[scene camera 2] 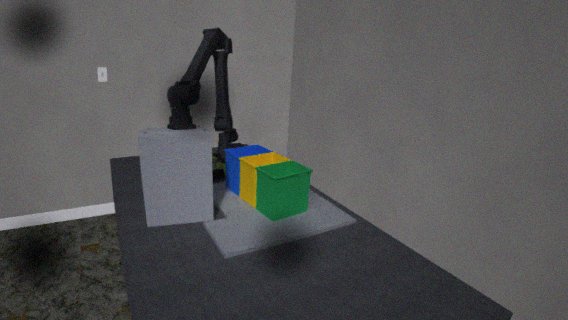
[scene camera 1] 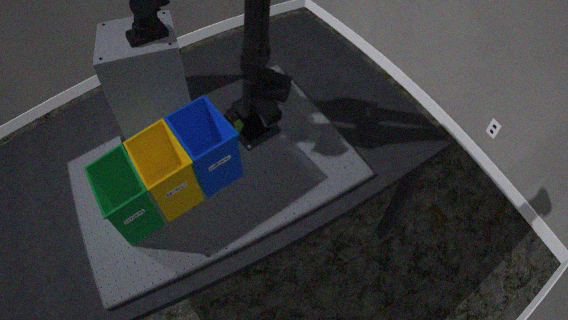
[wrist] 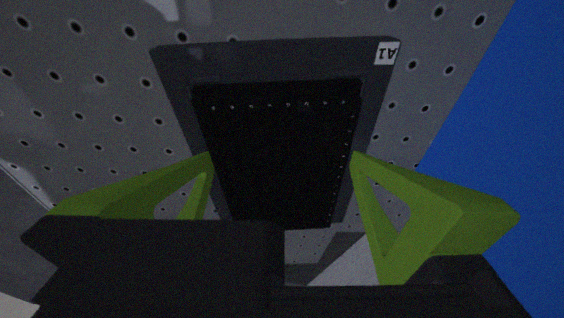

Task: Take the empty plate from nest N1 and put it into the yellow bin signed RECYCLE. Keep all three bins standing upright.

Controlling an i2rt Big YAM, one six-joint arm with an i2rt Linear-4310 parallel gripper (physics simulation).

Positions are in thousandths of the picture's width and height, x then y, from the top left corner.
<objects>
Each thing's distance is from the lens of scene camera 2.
blue bin (scene camera 2: 408, 486): 141 cm
yellow bin (scene camera 2: 438, 545): 130 cm
</objects>
